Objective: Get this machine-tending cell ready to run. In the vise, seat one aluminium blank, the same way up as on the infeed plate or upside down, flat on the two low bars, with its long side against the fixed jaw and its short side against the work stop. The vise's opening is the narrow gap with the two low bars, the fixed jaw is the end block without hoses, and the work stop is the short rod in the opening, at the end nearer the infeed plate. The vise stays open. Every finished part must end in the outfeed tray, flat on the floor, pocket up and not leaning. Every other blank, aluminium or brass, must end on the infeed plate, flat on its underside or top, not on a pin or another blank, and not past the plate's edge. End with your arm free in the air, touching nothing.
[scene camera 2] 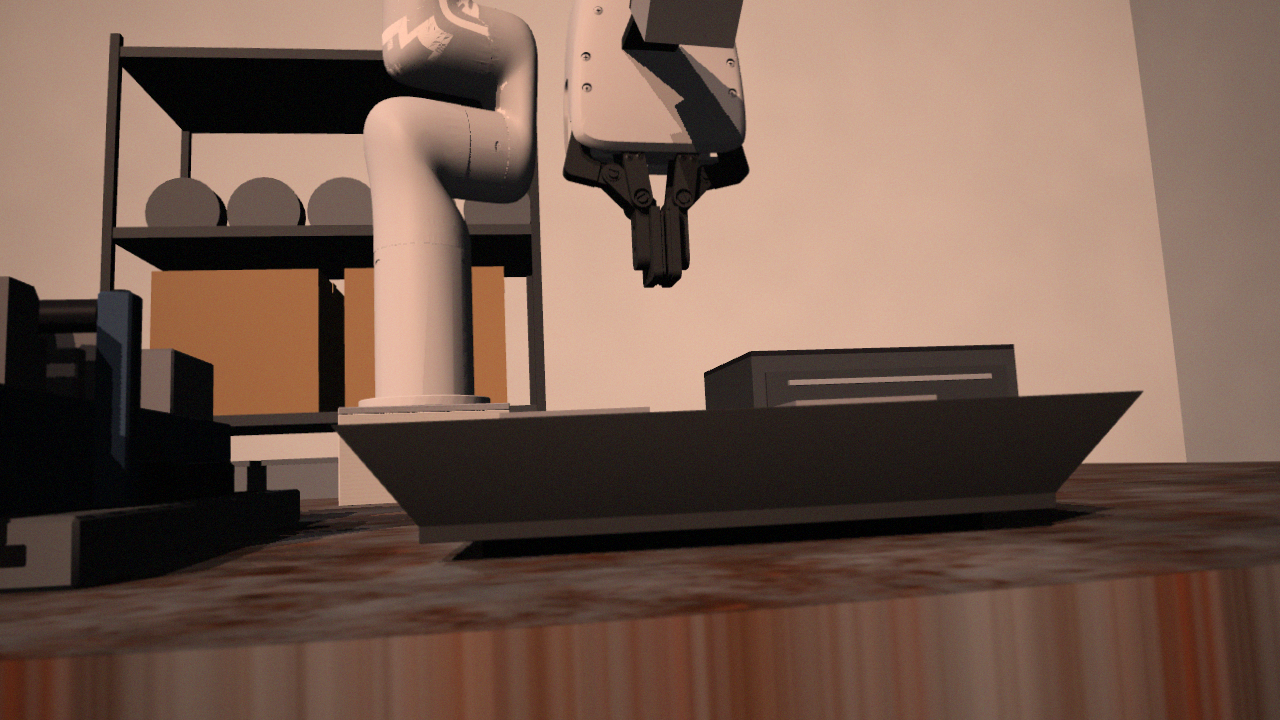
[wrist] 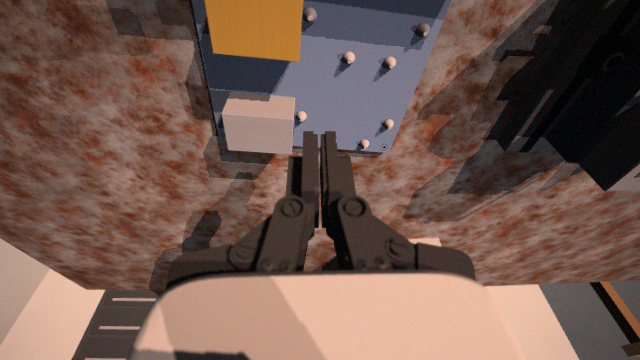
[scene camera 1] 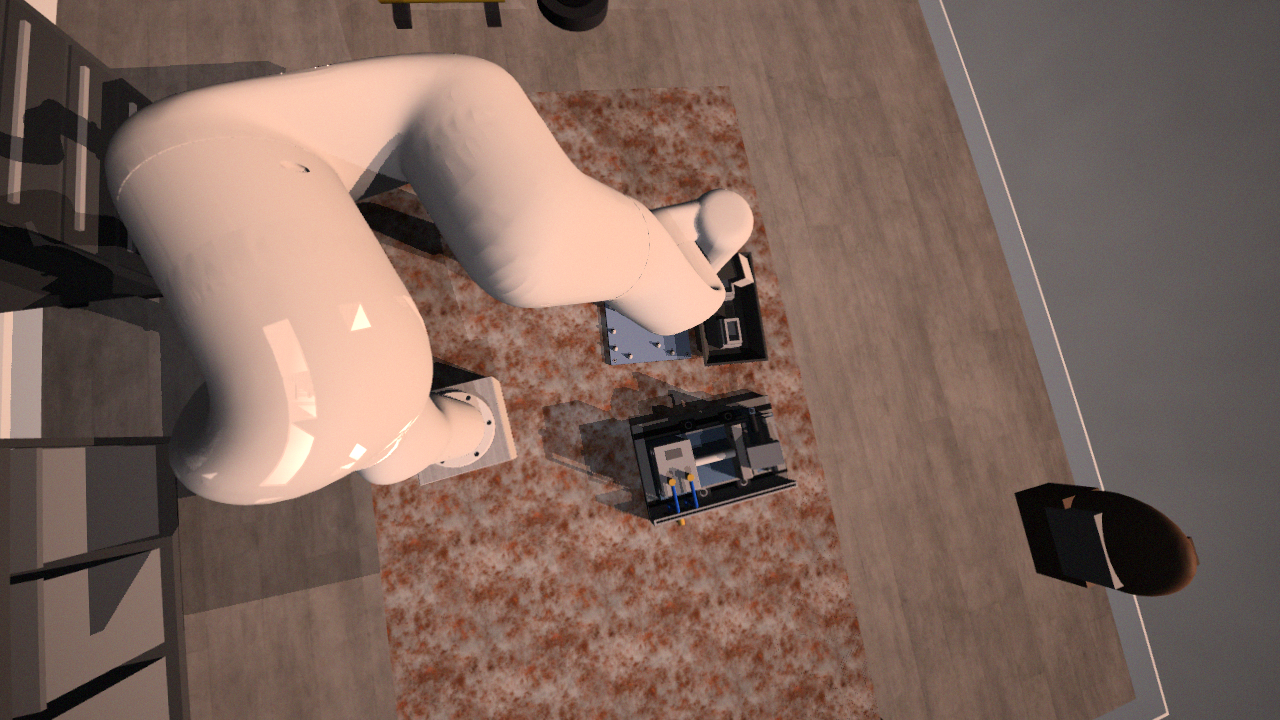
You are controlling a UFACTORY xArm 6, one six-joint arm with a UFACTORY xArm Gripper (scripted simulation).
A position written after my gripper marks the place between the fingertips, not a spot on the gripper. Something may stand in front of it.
I see my gripper (scene camera 2: pixel 662 283), a grey aluminium blank (wrist: pixel 260 123), a grey aluminium blank (scene camera 1: pixel 766 454) and a vise body (scene camera 1: pixel 713 440).
My gripper is seen too in the wrist view (wrist: pixel 318 152).
